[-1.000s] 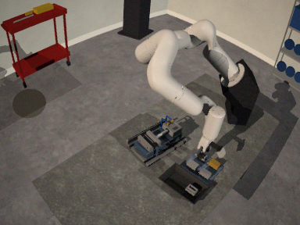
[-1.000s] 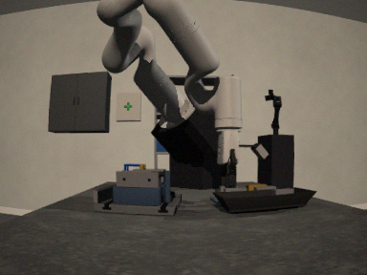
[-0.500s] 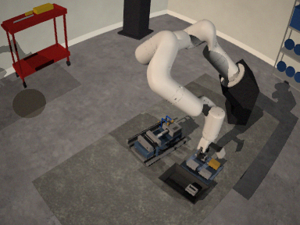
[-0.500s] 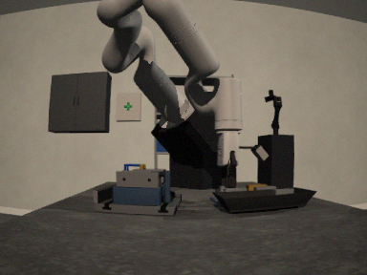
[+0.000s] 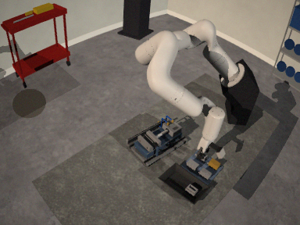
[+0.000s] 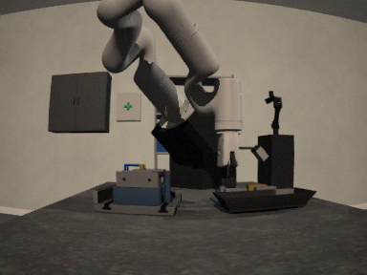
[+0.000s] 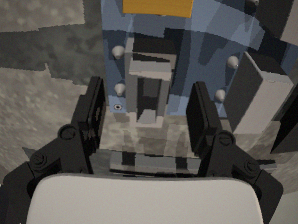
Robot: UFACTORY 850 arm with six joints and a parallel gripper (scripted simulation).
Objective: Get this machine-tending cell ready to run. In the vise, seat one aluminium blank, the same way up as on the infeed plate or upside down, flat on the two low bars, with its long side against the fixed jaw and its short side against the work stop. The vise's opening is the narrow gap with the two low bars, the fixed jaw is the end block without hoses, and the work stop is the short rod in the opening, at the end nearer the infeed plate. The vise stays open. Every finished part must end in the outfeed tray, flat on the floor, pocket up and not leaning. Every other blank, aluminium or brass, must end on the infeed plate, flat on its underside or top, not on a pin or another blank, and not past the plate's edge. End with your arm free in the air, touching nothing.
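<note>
Right now my hand is 9 cm to the right of the brass blank, 2 cm short of it and 2 cm above it. Also, from my hand: vise (26 cm to the right, 4 cm ahead, 1 cm below).
</note>
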